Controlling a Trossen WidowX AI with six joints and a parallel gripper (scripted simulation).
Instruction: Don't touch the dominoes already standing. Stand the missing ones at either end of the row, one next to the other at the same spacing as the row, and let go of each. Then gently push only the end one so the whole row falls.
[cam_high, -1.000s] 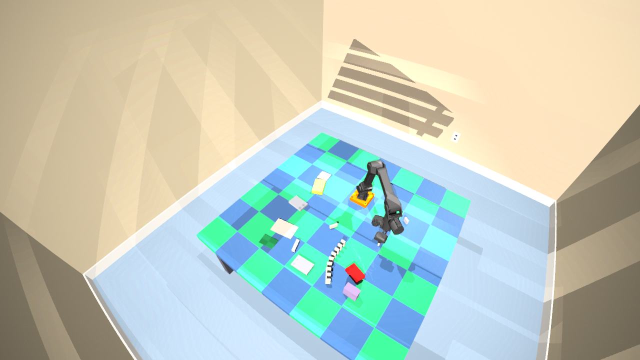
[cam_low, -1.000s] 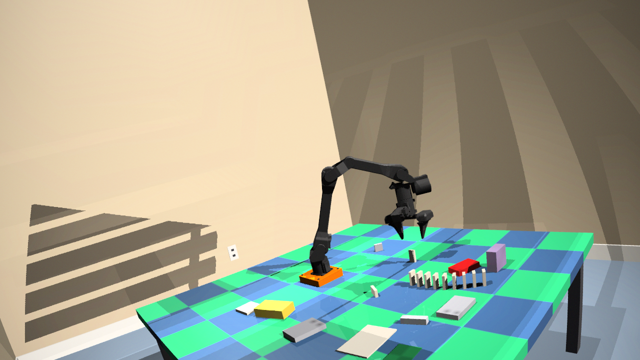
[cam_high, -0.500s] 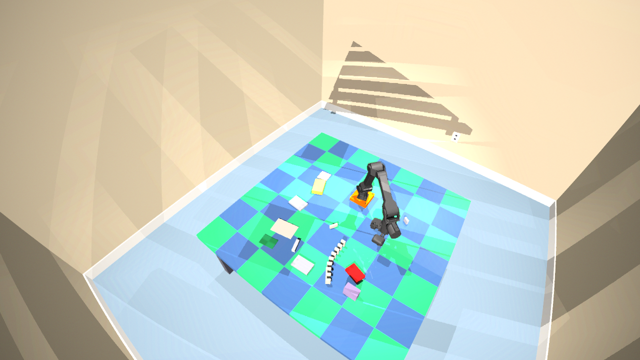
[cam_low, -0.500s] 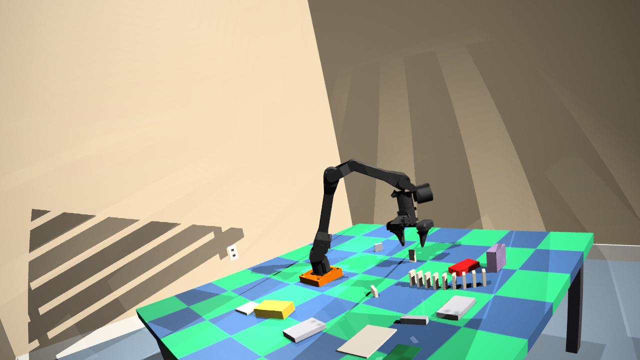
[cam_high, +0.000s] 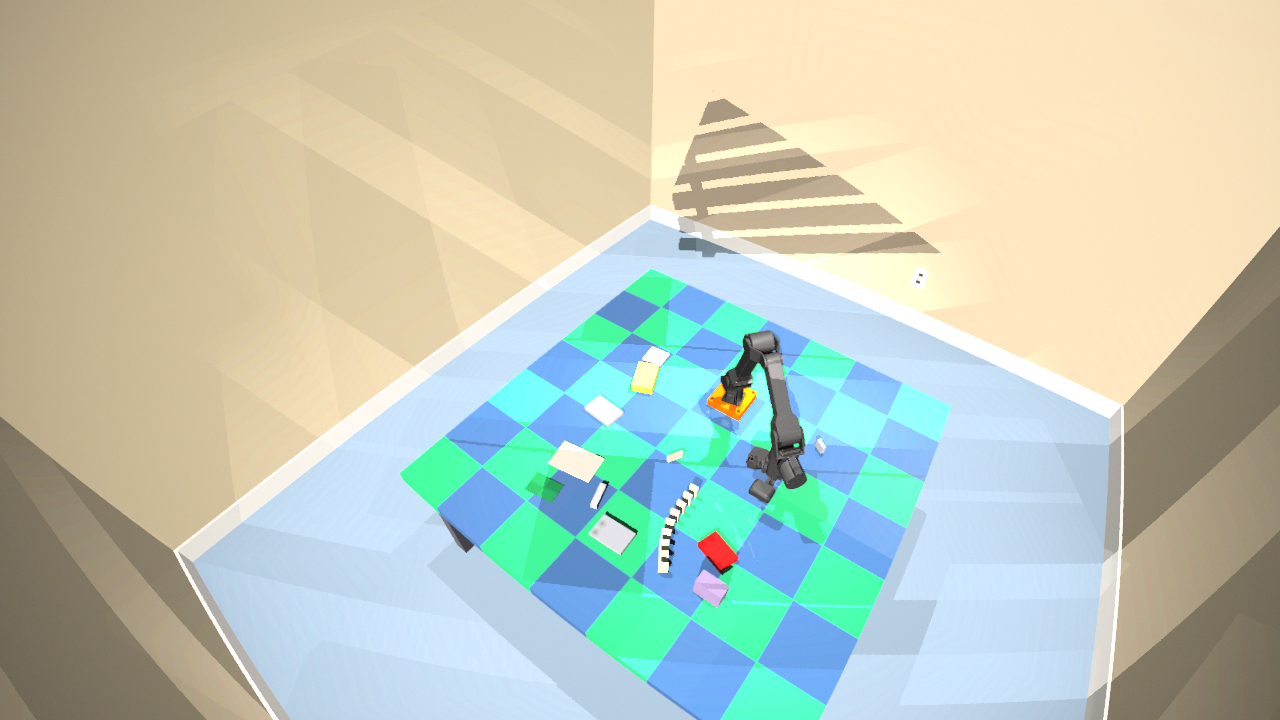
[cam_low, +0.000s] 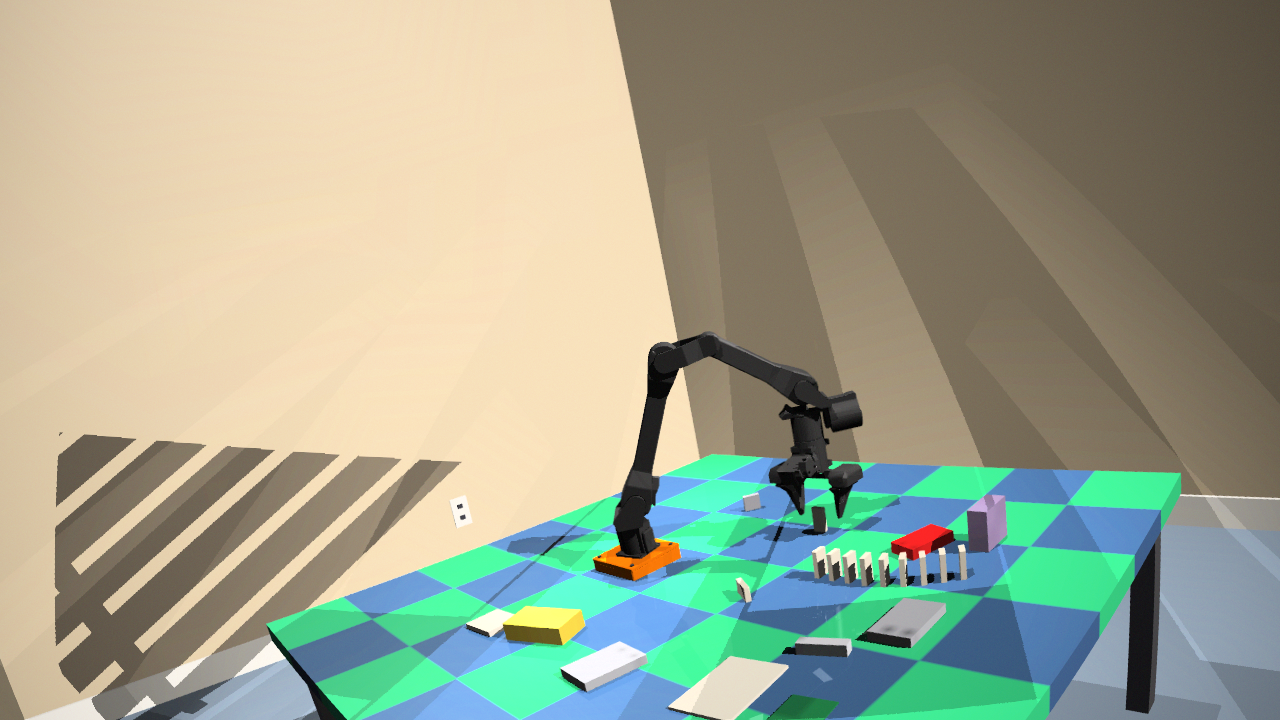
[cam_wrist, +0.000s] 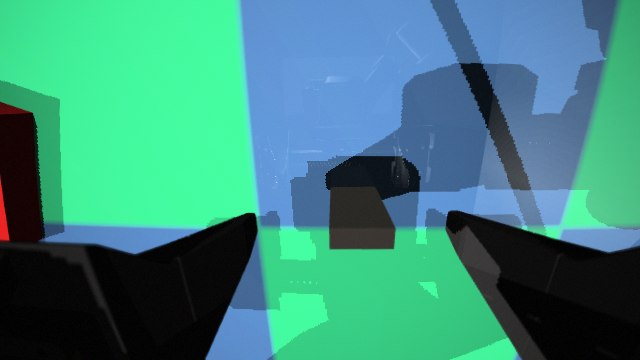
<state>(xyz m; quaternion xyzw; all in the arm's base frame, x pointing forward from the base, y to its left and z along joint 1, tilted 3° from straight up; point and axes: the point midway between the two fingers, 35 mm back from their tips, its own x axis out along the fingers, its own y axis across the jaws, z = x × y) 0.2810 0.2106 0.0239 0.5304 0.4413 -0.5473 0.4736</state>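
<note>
Right now my gripper tip is 420 mm to the left of the grey bar, 220 mm short of it and 20 mm above it. From my gripper tip the other things lie so: red block: 230 mm ahead, 60 mm to the right, 20 mm below; then small dark block: 230 mm behind, 100 mm to the left, 10 mm below; then lilac block: 340 mm ahead, 40 mm to the right, 10 mm above.
</note>
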